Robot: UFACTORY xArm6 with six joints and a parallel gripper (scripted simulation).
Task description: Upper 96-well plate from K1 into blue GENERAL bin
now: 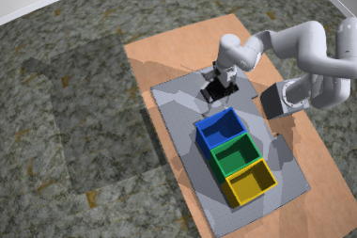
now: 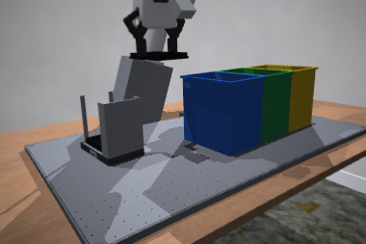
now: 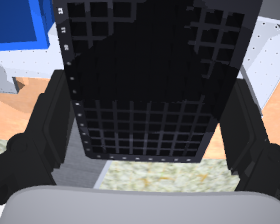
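Right now my hand is 16 cm to the right of the blue bin, 16 cm above it and 4 cm short of it. Also, from my hand: yellow bin: 41 cm to the left, 16 cm below, 1 cm behind; then green bin: 29 cm to the left, 16 cm below, 2 cm ahead.
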